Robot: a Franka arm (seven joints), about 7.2 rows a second.
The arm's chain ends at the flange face. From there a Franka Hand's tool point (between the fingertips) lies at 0.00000 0.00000 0.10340 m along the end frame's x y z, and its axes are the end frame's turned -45 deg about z.
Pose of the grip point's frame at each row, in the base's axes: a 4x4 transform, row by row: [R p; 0 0 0 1], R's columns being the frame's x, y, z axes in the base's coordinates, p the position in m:
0.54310 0.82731 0.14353 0.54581; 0.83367 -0.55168 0.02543 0.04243; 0.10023 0.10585 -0.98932 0.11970; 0 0 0 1
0.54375 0.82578 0.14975 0.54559; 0.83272 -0.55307 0.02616 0.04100; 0.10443 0.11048 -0.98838 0.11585; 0 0 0 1
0.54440 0.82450 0.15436 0.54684; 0.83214 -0.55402 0.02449 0.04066; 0.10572 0.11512 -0.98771 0.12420; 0 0 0 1
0.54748 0.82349 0.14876 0.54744; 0.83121 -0.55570 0.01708 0.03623; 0.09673 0.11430 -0.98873 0.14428; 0 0 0 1
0.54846 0.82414 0.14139 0.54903; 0.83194 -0.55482 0.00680 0.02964; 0.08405 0.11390 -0.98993 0.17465; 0 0 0 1
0.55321 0.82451 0.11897 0.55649; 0.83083 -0.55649 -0.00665 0.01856; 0.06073 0.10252 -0.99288 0.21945; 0 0 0 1
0.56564 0.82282 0.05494 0.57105; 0.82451 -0.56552 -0.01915 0.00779; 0.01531 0.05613 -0.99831 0.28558; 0 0 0 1
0.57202 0.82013 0.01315 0.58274; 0.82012 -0.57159 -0.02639 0.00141; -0.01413 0.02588 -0.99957 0.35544; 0 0 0 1
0.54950 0.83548 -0.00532 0.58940; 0.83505 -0.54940 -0.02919 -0.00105; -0.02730 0.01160 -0.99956 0.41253; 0 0 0 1
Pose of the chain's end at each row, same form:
0.96903 0.20097 0.14353 0.53097; 0.19940 -0.97959 0.02543 0.03980; 0.14572 0.00397 -0.98932 0.22200; 0 0 0 1
0.96840 0.19943 0.14975 0.53011; 0.19774 -0.97990 0.02616 0.03830; 0.15196 0.00428 -0.98838 0.21805; 0 0 0 1
0.96796 0.19806 0.15436 0.53088; 0.19666 -0.98016 0.02449 0.03813; 0.15616 0.00665 -0.98771 0.22633; 0 0 0 1
0.96942 0.19517 0.14876 0.53206; 0.19481 -0.98069 0.01708 0.03446; 0.14922 0.01242 -0.98873 0.24651; 0 0 0 1
0.97057 0.19494 0.14139 0.53441; 0.19595 -0.98059 0.00680 0.02894; 0.13997 0.02111 -0.98993 0.27701; 0 0 0 1
0.97420 0.19184 0.11897 0.54419; 0.19399 -0.98098 -0.00665 0.01925; 0.11544 0.02955 -0.99288 0.32211; 0 0 0 1
0.98179 0.18185 0.05494 0.56537; 0.18313 -0.98290 -0.01915 0.00977; 0.05052 0.02886 -0.99831 0.38881; 0 0 0 1
0.98440 0.17544 0.01315 0.58138; 0.17574 -0.98409 -0.02639 0.00414; 0.00831 0.02829 -0.99957 0.45880; 0 0 0 1
0.97933 0.20222 -0.00532 0.58995; 0.20199 -0.97895 -0.02919 0.00197; -0.01110 0.02751 -0.99956 0.51588; 0 0 0 1

